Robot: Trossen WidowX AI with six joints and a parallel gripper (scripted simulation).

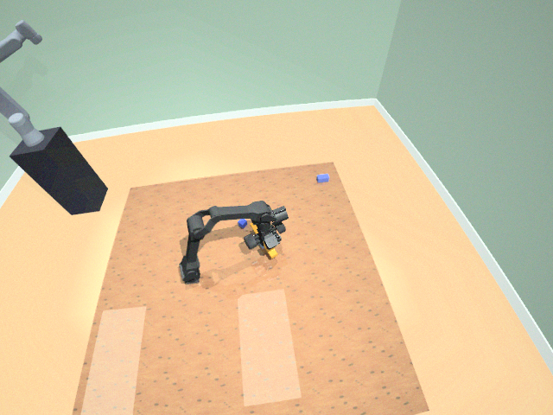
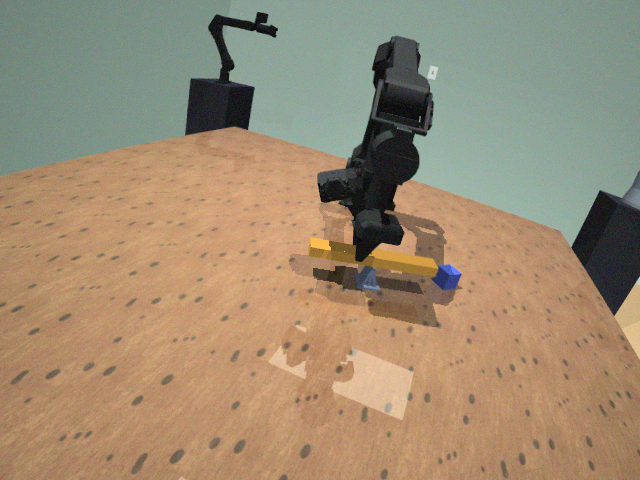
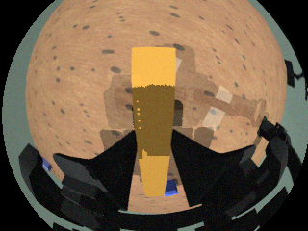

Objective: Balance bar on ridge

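Right now my gripper tip is 1 cm past the yellow bar and 3 cm to the right of it. The rest, counted from my gripper tip: blue cube 11 cm behind, 16 cm to the left, 3 cm below.
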